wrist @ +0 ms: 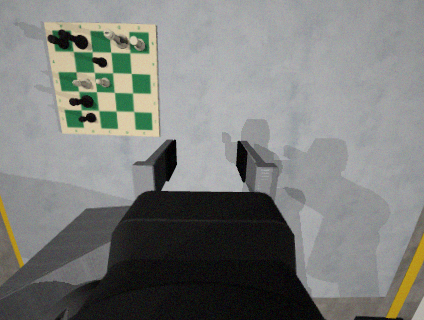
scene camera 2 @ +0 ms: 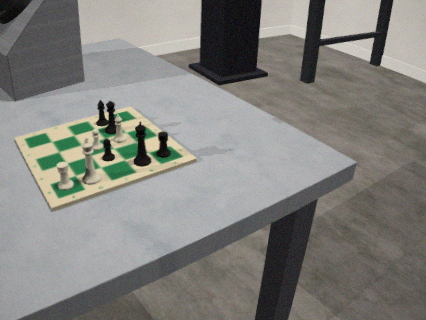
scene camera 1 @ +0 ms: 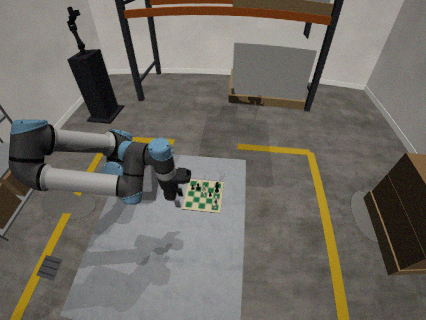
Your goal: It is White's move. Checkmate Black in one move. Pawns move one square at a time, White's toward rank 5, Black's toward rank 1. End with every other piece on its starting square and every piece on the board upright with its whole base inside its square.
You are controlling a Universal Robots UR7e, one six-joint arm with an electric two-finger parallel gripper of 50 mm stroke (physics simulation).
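Places are measured from the arm's base along level axes (x up, y left, z back), in centimetres.
Where they show: gripper, between the fingertips: [wrist: 206, 152] [scene camera 1: 179, 201].
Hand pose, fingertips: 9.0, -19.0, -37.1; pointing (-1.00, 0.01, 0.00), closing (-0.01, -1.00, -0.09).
Observation:
Each offset is from my fingertips to the centre of the thing, as dx, dy, dz. Level surfaces: height alone.
My gripper [scene camera 1: 176, 199] [wrist: 206, 152] is open and empty, above the table beside the board {-27.7, +22.4, -5.0} [scene camera 1: 200, 209] [scene camera 2: 125, 181] [wrist: 154, 80]. It is not seen in scene camera 2. A tall white piece, apparently the king {-24.2, +18.8, -13.0} [scene camera 2: 89, 165] [wrist: 118, 39], stands on D5, with a white rook {-25.7, +15.2, -12.8} [scene camera 2: 63, 176] [wrist: 138, 44] on E5. The black king {-24.2, +26.7, -12.2} [scene camera 2: 142, 146] [wrist: 80, 41] is on B5 and a black rook {-25.7, +30.3, -11.7} [scene camera 2: 163, 145] on A5. A black pawn {-25.8, +22.7, -8.8} [scene camera 2: 107, 150] [wrist: 101, 62] is on C4, a white pawn {-25.8, +22.2, -5.0} [scene camera 2: 96, 140] [wrist: 103, 82] on C3, and a white bishop-like piece {-25.2, +26.2, -4.4} [scene camera 2: 119, 131] [wrist: 83, 83] on B3. All pieces look upright.
A tall black piece {-24.7, +26.2, -0.9} [scene camera 2: 111, 119] [wrist: 86, 101] stands on B2 and a smaller black piece {-25.2, +25.6, +2.5} [scene camera 2: 102, 115] [wrist: 90, 118] on B1. The grey table {dx -28.0} [scene camera 1: 210, 260] [scene camera 2: 240, 165] carries the board; a grey angled block [scene camera 2: 45, 55] stands behind it. Arm shadows fall on the table.

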